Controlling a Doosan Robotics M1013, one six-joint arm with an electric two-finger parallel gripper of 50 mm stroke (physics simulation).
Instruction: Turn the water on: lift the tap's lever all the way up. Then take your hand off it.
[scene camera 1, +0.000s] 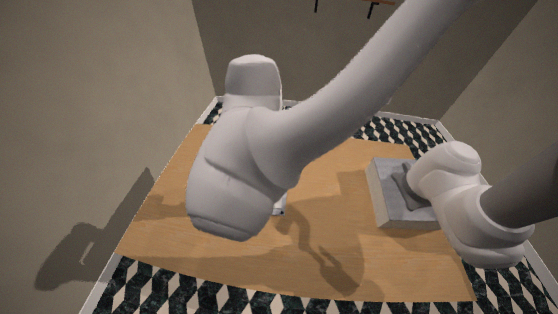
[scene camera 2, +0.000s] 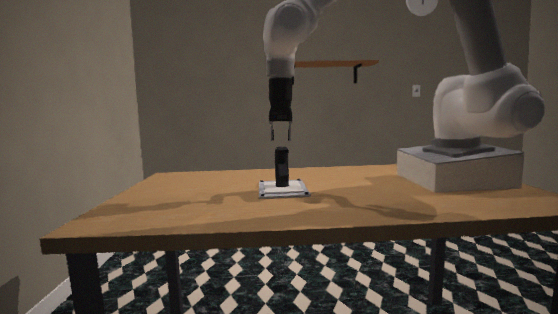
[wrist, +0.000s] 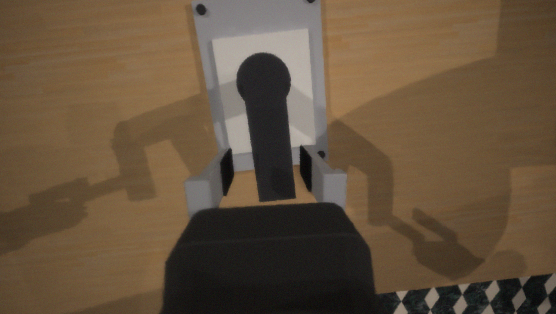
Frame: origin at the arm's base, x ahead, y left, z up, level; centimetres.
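Seen in the pictures: gripper, fingertip midpoint: (scene camera 2: 280, 140) (wrist: 266, 161); arm's base, link origin: (scene camera 1: 416, 189) (scene camera 2: 457, 150).
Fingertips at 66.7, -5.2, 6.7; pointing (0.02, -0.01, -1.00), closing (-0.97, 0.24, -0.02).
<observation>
Offsets run from my fingertips to a thing's middle, as dx, dy, dz. "spot": to the spot under its first point. Level surfaces: height alone.
The dark tap {spot: -0.3, +0.0, -9.3} (scene camera 2: 282, 167) (wrist: 263, 80) stands upright on a grey and white base plate {-1.4, -5.7, -17.8} (scene camera 2: 301, 194) (wrist: 257, 20). A corner of this plate (scene camera 1: 281, 205) shows in scene camera 1, where the arm hides the tap. A long dark bar reaches from the tap's round top towards my gripper in the wrist view; lever and spout cannot be clearly told apart, nor can the lever's angle. My gripper (scene camera 2: 281, 138) (wrist: 266, 161) is open and empty, pointing down. It hangs a little above the tap's top in scene camera 2, with nothing between the fingers.
The plate lies on the wooden table {dz -18.4} (scene camera 1: 175, 240) (scene camera 2: 150, 225) (wrist: 75, 50). The arm's own base stands on a grey block (scene camera 1: 382, 200) (scene camera 2: 465, 175) at the right of the table. A wall shelf (scene camera 2: 340, 63) is behind. The arm's shadows fall across the table.
</observation>
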